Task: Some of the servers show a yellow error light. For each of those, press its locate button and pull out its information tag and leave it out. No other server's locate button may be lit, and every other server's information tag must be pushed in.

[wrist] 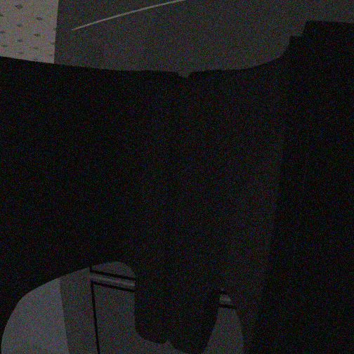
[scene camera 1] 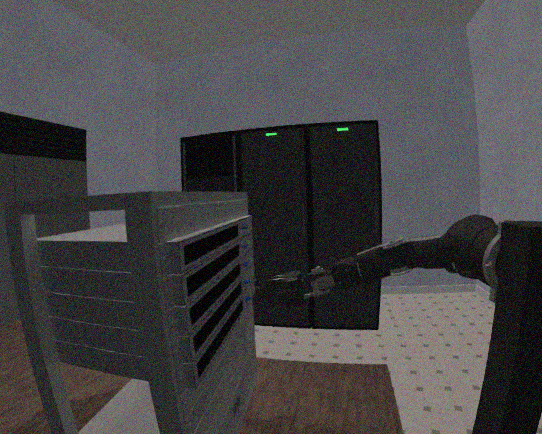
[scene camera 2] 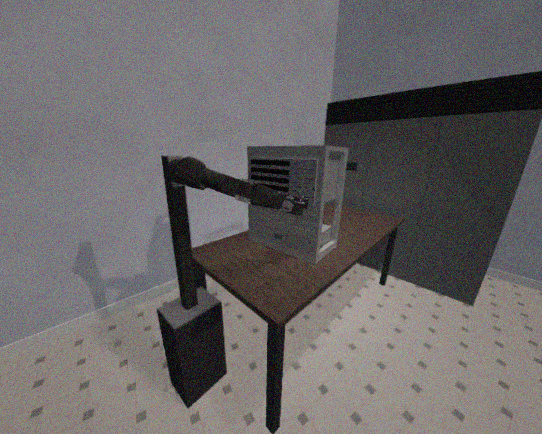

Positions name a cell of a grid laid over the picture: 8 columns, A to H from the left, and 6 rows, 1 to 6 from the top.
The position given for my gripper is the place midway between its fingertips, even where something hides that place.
I see my gripper (wrist: E4) and an arm pedestal (scene camera 2: C5).
